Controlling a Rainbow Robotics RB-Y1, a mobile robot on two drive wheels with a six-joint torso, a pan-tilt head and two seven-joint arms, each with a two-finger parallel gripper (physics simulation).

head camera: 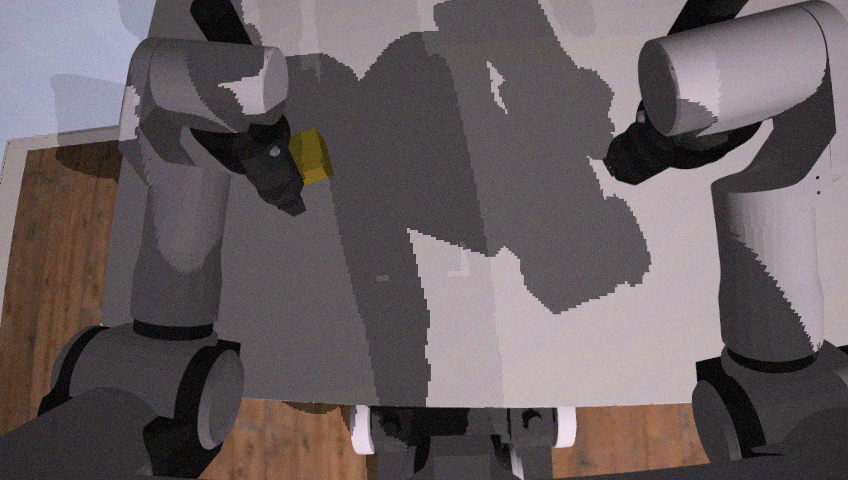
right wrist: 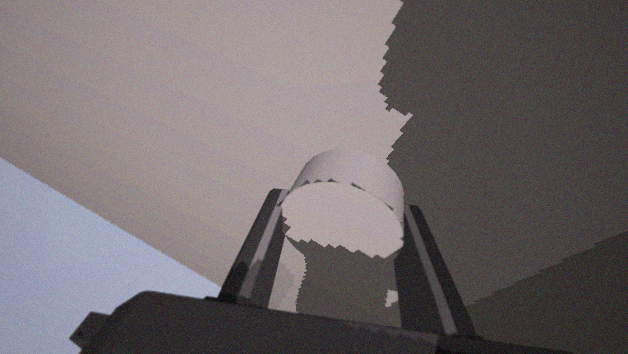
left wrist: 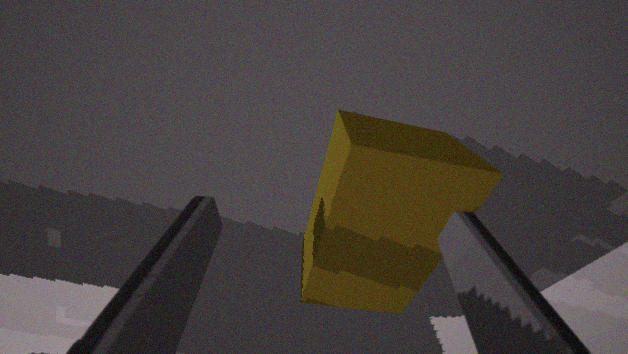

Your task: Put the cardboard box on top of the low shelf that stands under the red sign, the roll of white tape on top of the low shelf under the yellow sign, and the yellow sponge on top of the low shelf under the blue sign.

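Places are measured from the robot's base along level axes (x ahead, y left, z up), in metres.
Pixels of known places: left gripper, fingertip midpoint: (head camera: 283,178) (left wrist: 331,218); right gripper, fingertip midpoint: (right wrist: 341,211).
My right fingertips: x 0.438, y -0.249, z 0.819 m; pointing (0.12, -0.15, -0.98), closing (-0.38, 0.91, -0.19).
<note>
Ahead of a thing's pixels: the offset from my right fingertips to its top centre. Level surfaces: height alone.
The yellow sponge @(dx +0.057, dy +0.472, dz -0.053 m) (head camera: 310,156) (left wrist: 385,200) is on the white table, partly hidden by my left gripper in the head view. My left gripper (head camera: 292,201) (left wrist: 331,218) is open above the sponge. In the left wrist view the sponge shows between the fingers but toward the right-hand finger, whose tip overlaps its edge. My right gripper (head camera: 621,169) (right wrist: 341,211) is shut on the roll of white tape @(dx -0.006, dy -0.001, dz +0.019 m) (right wrist: 345,215), held above the table top; the tape does not show in the head view. The cardboard box, the shelves and the signs do not show.
The white table @(dz -0.098 m) (head camera: 565,356) (right wrist: 200,100) spans the head view, with broad arm shadows across it. Its near edge runs just in front of my base. Wooden floor @(dz -0.818 m) (head camera: 53,249) shows at the left and below the near edge. A pale blue surface (head camera: 47,53) lies at the upper left.
</note>
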